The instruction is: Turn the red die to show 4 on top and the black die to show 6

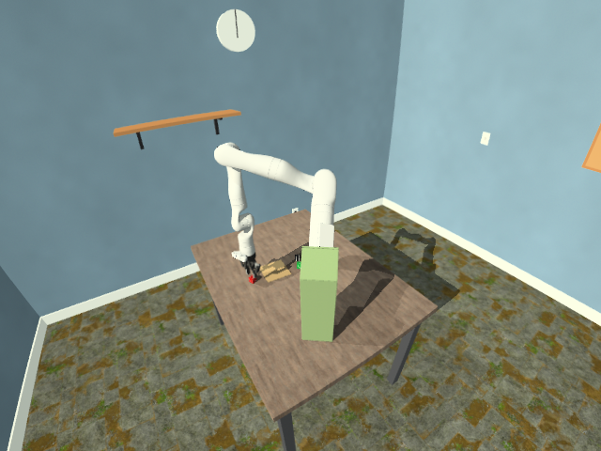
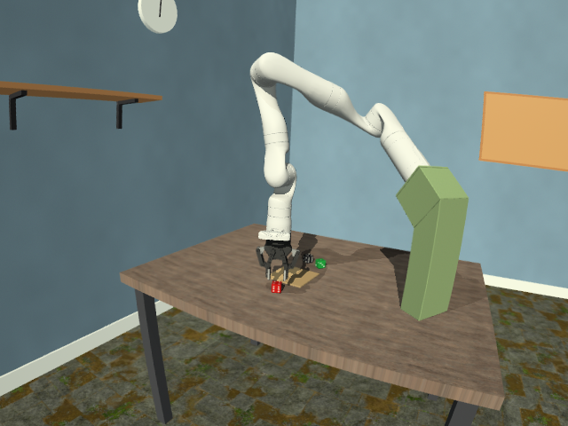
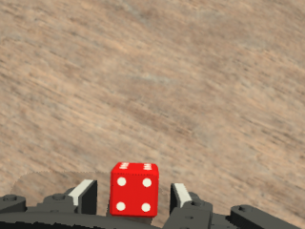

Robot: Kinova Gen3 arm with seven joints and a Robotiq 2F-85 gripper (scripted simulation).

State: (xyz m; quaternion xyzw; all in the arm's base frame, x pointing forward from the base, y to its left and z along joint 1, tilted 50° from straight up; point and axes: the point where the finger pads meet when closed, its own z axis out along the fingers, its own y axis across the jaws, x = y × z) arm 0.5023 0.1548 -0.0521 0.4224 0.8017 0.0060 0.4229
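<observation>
Right now the red die is 4 cm below my hand. The rest, counted from my hand: black die 2 cm ahead, 30 cm to the right, 4 cm below; tan mat 1 cm ahead, 14 cm to the right, 6 cm below; green die 4 cm behind, 27 cm to the right, 4 cm below.
</observation>
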